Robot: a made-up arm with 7 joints. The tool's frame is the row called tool.
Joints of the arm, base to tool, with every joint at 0 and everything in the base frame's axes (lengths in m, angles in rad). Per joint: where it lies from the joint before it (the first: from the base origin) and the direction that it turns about. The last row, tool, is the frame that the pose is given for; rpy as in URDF.
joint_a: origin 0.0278 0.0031 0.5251 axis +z
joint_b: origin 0.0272 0.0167 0.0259 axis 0 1 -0.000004
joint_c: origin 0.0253 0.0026 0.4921 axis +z
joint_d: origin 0.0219 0.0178 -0.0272 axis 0 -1 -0.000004
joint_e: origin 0.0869 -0.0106 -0.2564 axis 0 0.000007 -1
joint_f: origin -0.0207 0.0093 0.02 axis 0 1 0.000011
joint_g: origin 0.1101 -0.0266 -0.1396 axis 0 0.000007 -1
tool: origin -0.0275 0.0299 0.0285 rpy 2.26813 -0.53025 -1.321
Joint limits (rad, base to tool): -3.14..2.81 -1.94..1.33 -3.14..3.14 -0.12..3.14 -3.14..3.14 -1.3..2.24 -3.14..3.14
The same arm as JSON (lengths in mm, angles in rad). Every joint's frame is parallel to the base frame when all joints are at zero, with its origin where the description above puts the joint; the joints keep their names.
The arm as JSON. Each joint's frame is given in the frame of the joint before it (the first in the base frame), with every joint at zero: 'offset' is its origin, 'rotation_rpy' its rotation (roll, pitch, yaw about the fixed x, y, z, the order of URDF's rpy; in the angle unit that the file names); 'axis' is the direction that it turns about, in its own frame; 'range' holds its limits. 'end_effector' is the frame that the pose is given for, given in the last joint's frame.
{"length_unit": "mm", "angle_unit": "rad", "chain": [{"id": "joint_a", "offset": [27.8, 3.1, 525.1], "rotation_rpy": [0.0, 0.0, 0.0], "axis": [0.0, 0.0, 1.0], "range": [-3.14, 2.81]}, {"id": "joint_b", "offset": [27.2, 16.7, 25.9], "rotation_rpy": [0.0, 0.0, 0.0], "axis": [0.0, 1.0, 0.0], "range": [-1.94, 1.33]}, {"id": "joint_c", "offset": [25.3, 2.6, 492.1], "rotation_rpy": [0.0, 0.0, 0.0], "axis": [0.0, 0.0, 1.0], "range": [-3.14, 3.14]}, {"id": "joint_d", "offset": [21.9, 17.8, -27.2], "rotation_rpy": [0.0, 0.0, 0.0], "axis": [0.0, -1.0, 0.0], "range": [-0.12, 3.14]}, {"id": "joint_e", "offset": [86.9, -10.6, -256.4], "rotation_rpy": [0.0, 0.0, 0.0], "axis": [0.0, 0.0, -1.0], "range": [-3.14, 3.14]}, {"id": "joint_f", "offset": [-20.7, 9.3, 20.0], "rotation_rpy": [0.0, 0.0, 0.0], "axis": [0.0, 1.0, 0.0], "range": [-1.3, 2.24]}, {"id": "joint_g", "offset": [110.1, -26.6, -139.6], "rotation_rpy": [0.0, 0.0, 0.0], "axis": [0.0, 0.0, -1.0], "range": [-3.14, 3.14]}], "end_effector": {"offset": [-27.5, 29.9, 28.5], "rotation_rpy": [2.2681, -0.5302, -1.321]}}
